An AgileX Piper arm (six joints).
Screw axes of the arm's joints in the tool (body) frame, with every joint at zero. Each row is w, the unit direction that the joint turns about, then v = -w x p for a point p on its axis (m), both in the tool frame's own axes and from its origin. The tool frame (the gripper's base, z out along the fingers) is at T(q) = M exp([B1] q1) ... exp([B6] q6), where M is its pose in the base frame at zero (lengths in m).
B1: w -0.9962 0 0.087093 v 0 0.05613 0
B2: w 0 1 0 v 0.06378 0 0.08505
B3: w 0 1 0 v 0.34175 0 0.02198
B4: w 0 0 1 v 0 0 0
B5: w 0 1 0 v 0.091 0 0
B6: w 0 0 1 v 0 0 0
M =
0.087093 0 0.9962 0.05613
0 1 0 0
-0.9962 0 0.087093 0.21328
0 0 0 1
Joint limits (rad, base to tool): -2.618..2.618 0..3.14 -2.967..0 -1.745..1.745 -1.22..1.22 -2.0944..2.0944
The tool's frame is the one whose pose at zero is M.
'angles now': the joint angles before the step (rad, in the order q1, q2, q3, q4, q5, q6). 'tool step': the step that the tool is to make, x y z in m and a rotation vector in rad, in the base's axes. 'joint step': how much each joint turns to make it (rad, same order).
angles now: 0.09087, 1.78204, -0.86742, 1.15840, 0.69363, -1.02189
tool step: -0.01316, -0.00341, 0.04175, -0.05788, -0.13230, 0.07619
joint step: 0.00001, -0.15044, 0.00002, -0.12350, 0.01801, 0.02706
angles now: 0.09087, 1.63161, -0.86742, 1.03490, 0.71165, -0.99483
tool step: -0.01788, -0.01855, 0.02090, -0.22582, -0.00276, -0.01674
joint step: -0.00001, -0.12182, -0.00001, -0.41032, -0.01237, 0.30832
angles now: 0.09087, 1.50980, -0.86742, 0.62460, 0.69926, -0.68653
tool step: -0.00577, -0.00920, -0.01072, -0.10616, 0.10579, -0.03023
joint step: -0.00001, 0.01359, 0.00460, -0.19618, 0.04518, 0.17436
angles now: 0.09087, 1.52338, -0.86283, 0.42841, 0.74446, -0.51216
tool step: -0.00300, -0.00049, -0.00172, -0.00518, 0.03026, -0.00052
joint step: 0.00000, 0.00001, 0.00407, -0.01492, 0.02349, 0.01812
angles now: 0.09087, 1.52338, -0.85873, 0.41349, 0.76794, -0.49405
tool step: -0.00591, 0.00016, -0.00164, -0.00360, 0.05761, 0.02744
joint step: -0.00002, 0.00000, 0.00227, -0.01363, 0.06036, -0.00002
